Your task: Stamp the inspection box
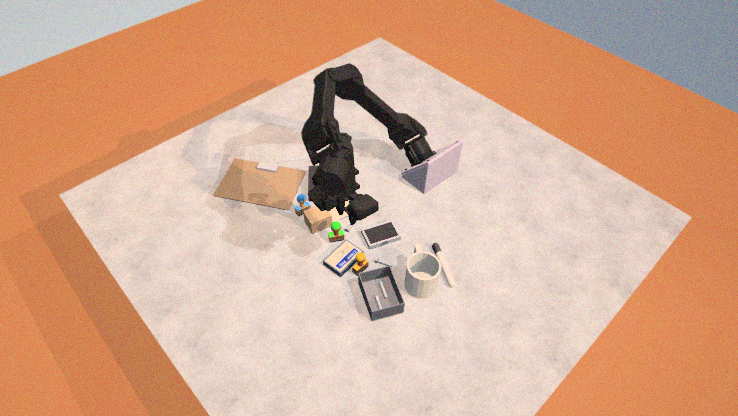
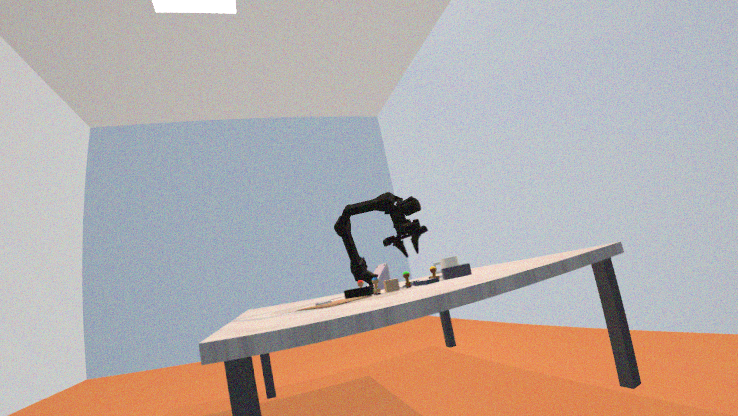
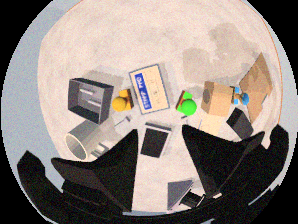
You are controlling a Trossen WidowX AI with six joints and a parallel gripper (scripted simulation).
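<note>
Now: gripper tip 50 mm to the left of the green-knobbed stamp and 100 mm above it. Round my gripper tip: ink pad 100 mm behind, 20 mm to the left, 120 mm below; cardboard box 10 mm ahead, 120 mm to the right, 100 mm below; yellow-knobbed stamp 10 mm ahead, 70 mm to the left, 100 mm below.
</note>
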